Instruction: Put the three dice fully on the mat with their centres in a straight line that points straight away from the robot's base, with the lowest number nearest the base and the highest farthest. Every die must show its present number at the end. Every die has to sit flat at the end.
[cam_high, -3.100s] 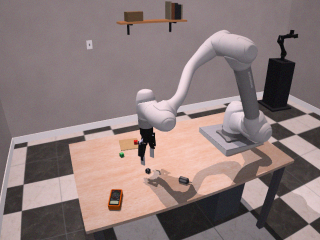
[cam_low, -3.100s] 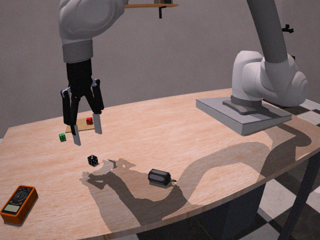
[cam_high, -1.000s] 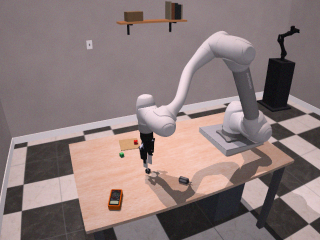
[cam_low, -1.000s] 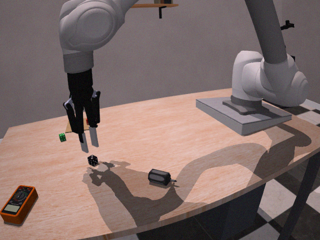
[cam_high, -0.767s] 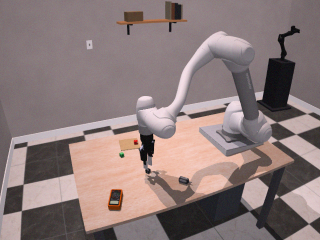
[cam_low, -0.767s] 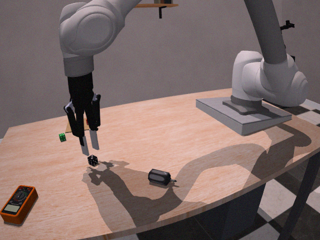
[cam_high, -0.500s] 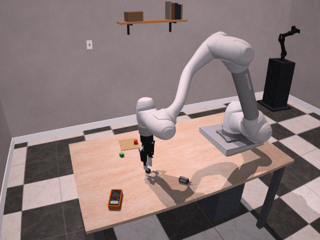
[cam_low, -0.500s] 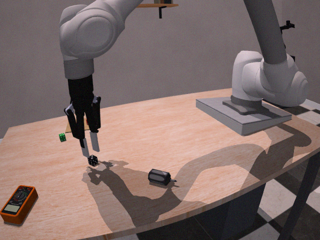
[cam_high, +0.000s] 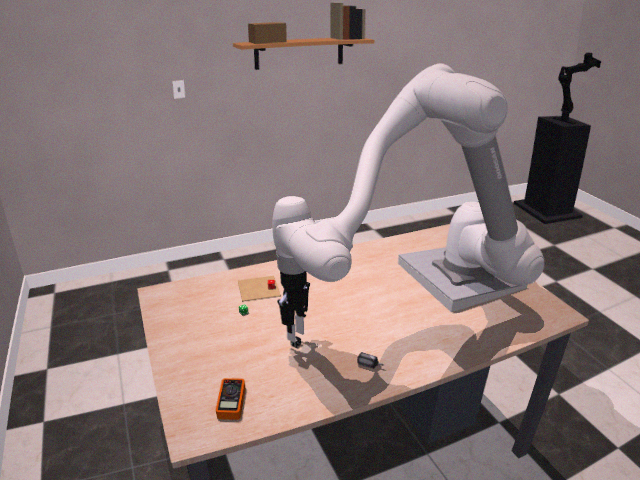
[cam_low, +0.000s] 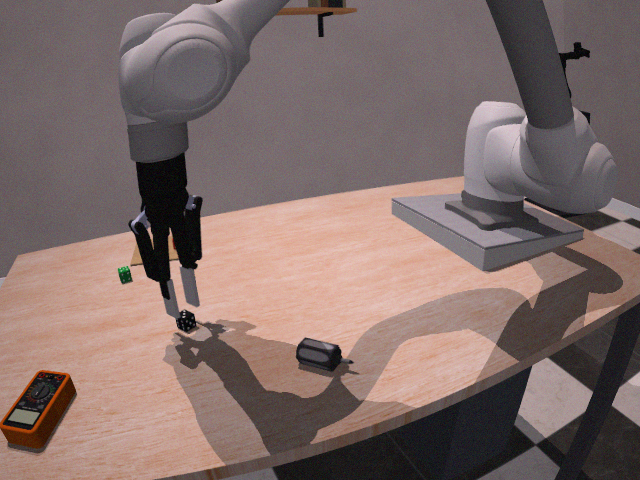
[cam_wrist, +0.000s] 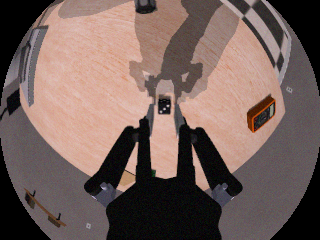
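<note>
The black die lies 5 cm below my hand. Round my hand: orange multimeter 23 cm ahead, 19 cm to the left, 5 cm below; dark cylindrical part 19 cm behind, 16 cm to the left, 5 cm below; green die 13 cm ahead, 22 cm to the right, 5 cm below.
</note>
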